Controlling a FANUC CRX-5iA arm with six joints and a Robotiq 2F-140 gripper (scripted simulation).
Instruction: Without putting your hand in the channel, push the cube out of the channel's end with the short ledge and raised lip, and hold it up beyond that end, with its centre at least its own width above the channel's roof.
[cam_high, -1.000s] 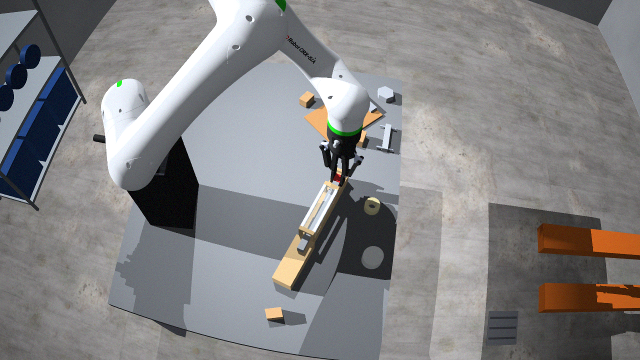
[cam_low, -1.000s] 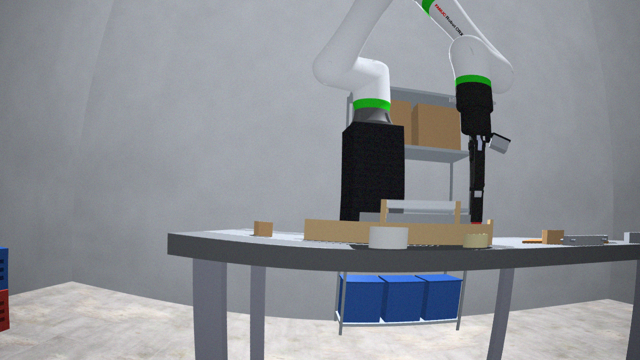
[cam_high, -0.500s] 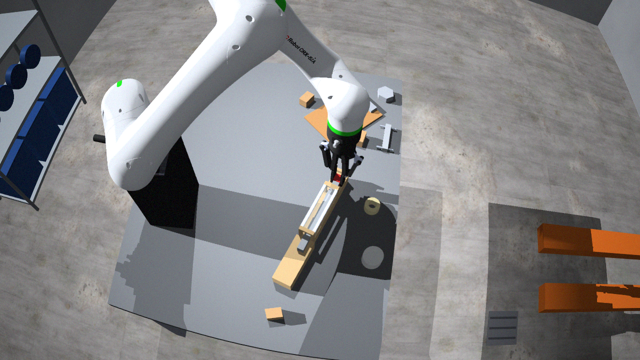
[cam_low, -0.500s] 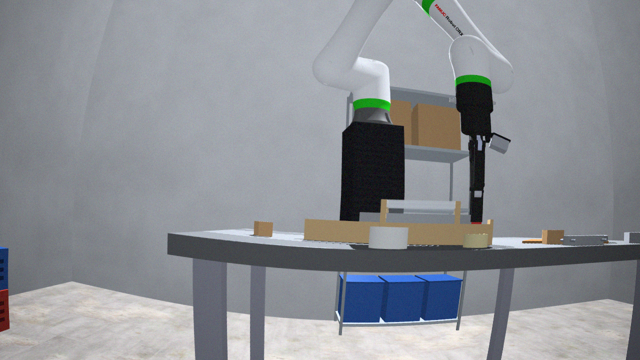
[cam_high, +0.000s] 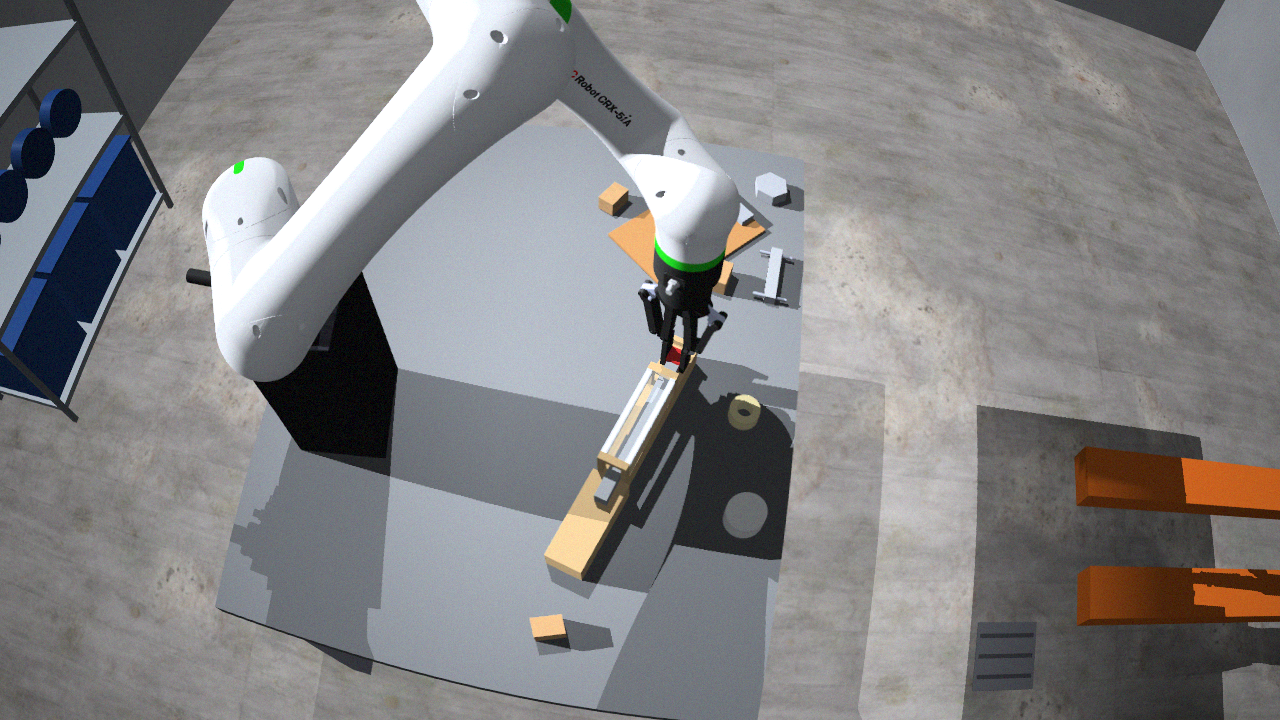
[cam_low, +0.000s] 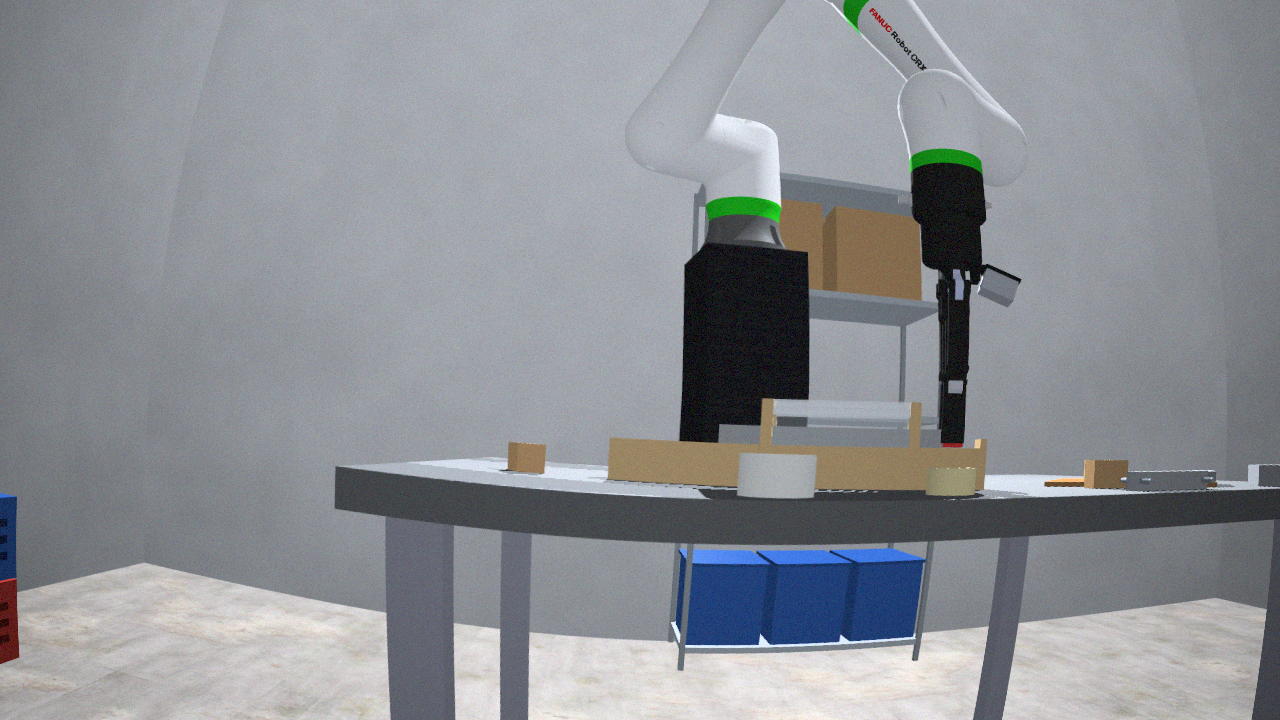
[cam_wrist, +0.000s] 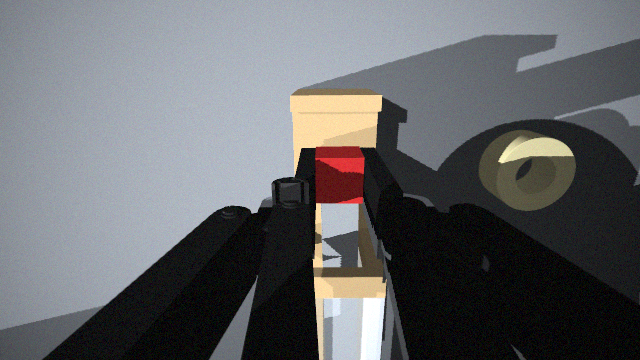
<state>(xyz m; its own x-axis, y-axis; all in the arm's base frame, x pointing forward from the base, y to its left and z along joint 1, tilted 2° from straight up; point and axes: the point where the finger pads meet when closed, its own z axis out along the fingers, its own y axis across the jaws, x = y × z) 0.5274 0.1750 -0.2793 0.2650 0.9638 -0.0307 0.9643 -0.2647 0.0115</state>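
The wooden channel lies 120 mm to the right of my hand, 40 mm behind it and 30 mm below it. Also, from my hand: tan block: 460 mm to the right, 100 mm behind, 70 mm below; red cube: 20 mm below; white disc: 220 mm to the right, 150 mm ahead, 70 mm below.
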